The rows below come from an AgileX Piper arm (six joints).
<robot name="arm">
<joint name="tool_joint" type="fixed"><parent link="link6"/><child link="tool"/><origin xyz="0 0 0" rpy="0 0 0"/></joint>
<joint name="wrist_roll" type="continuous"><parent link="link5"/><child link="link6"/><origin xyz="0 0.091 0" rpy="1.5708 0 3.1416"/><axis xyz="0 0 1"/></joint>
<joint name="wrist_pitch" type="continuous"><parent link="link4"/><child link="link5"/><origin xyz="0 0 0" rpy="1.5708 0 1.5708"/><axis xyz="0 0 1"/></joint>
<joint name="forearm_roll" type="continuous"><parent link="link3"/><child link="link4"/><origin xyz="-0.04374 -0.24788 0" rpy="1.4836 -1.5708 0"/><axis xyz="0 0 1"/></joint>
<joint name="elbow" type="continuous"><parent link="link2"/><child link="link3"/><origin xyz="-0.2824 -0.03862 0" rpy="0 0 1.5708"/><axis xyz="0 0 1"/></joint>
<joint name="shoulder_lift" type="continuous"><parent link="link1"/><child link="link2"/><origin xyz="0 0 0" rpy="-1.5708 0 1.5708"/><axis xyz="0 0 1"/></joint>
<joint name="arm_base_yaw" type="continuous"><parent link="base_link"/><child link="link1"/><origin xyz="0 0 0.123" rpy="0 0 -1.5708"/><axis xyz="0 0 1"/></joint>
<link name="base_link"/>
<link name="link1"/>
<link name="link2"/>
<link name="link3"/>
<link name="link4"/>
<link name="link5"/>
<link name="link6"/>
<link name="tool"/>
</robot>
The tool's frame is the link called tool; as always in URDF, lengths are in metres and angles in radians. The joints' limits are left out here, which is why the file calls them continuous.
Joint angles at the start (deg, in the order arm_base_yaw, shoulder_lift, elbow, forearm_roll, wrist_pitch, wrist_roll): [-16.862 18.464 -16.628 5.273 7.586 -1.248]
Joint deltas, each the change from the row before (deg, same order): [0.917 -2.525 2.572 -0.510 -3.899 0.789]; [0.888 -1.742 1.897 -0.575 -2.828 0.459]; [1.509 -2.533 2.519 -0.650 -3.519 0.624]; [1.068 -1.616 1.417 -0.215 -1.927 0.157]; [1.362 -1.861 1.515 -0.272 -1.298 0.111]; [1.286 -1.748 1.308 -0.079 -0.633 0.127]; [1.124 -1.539 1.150 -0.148 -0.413 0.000]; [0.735 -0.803 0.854 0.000 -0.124 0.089]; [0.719 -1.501 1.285 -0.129 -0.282 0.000]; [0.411 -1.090 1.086 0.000 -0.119 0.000]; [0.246 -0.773 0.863 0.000 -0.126 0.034]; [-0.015 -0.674 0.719 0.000 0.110 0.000]
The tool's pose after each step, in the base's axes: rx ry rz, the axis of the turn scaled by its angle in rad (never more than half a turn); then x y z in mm. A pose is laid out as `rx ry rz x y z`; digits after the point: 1 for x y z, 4 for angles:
0.2740 1.5588 -0.1549 76.3 -21.3 272.4
0.2559 1.5146 -0.1501 73.3 -19.6 267.9
0.2292 1.4561 -0.1352 69.0 -16.9 261.8
0.2108 1.4211 -0.1236 66.3 -15.1 258.4
0.1888 1.3950 -0.1079 63.4 -13.0 253.6
0.1718 1.3780 -0.0894 60.8 -11.1 248.8
0.1550 1.3658 -0.0755 58.8 -9.5 244.3
0.1472 1.3652 -0.0635 58.1 -8.7 240.3
0.1362 1.3576 -0.0550 56.4 -7.7 234.7
0.1312 1.3559 -0.0491 55.5 -7.2 229.5
0.1287 1.3554 -0.0451 55.0 -6.9 225.4
0.1291 1.3581 -0.0452 54.6 -6.9 221.7

